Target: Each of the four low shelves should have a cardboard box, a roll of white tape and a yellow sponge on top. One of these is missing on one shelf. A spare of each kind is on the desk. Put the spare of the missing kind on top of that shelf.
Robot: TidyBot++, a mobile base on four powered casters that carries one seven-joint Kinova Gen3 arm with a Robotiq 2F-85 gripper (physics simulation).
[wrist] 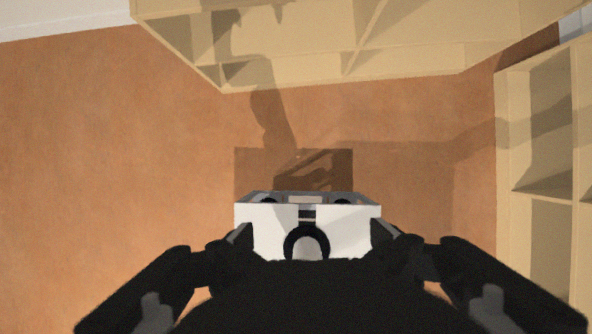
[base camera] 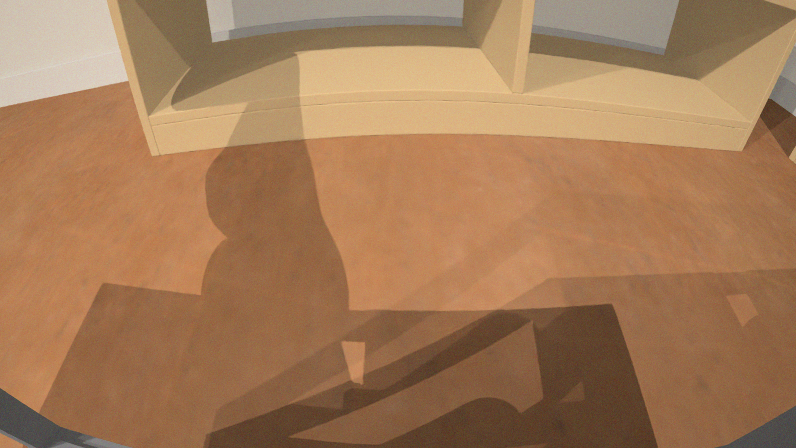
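Where they show: gripper, fingertip midpoint: (wrist: 311,233); arm's base, origin of the base link: (wrist: 306,249).
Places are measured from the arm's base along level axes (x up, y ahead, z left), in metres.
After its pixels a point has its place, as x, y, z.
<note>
My gripper (wrist: 311,233) @(0.541, 0.252, 0.016) is open with nothing between its fingers, high above my own base in the wrist view. A light wooden unit with open compartments (base camera: 389,116) @(-0.363, 0.675, 0.019) (wrist: 410,62) @(-0.318, 0.769, -0.492) stands ahead, across the top of both views. Its lower compartments hold no objects where they show, and its top is out of view. I cannot tell from these frames whether it is the desk or a low shelf. No cardboard box, white tape roll or yellow sponge shows in either view.
A second wooden unit (wrist: 505,200) @(-0.344, 0.108, -1.015) stands at the right in the wrist view. A white wall (base camera: 50,44) @(-0.244, 1.022, 0.994) (wrist: 60,12) @(-0.268, 1.006, 1.205) is at the upper left. My white base (wrist: 272,220) @(-0.014, 0.093, 0.118) shows between the fingers. Brown floor (base camera: 417,194) @(-0.396, 0.535, -0.021) (wrist: 125,125) @(-0.397, 0.472, 0.970) lies before the unit, with my shadow on it.
</note>
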